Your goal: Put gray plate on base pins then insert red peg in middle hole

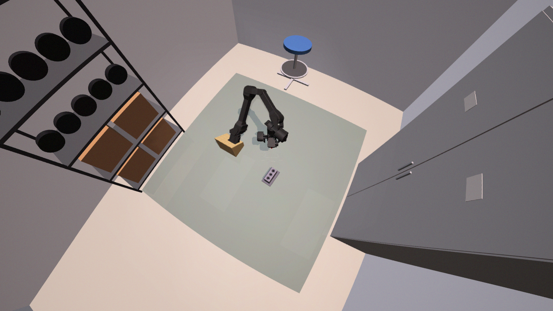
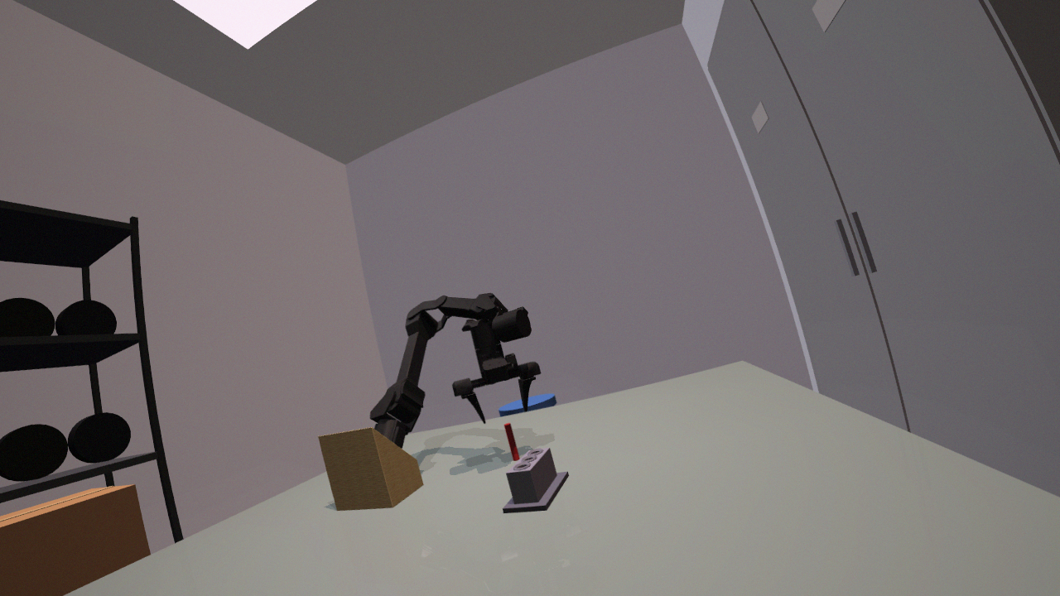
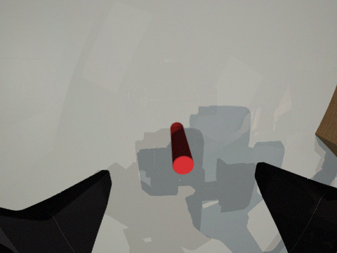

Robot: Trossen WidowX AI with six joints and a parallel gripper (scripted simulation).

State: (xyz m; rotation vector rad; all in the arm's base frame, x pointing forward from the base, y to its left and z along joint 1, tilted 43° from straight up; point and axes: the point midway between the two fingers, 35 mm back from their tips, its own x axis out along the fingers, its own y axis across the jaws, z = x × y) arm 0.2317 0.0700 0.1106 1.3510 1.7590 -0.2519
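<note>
The red peg lies 5 cm below my gripper tip. Round my gripper tip: gray plate: 11 cm ahead, 19 cm to the right, 5 cm below.
</note>
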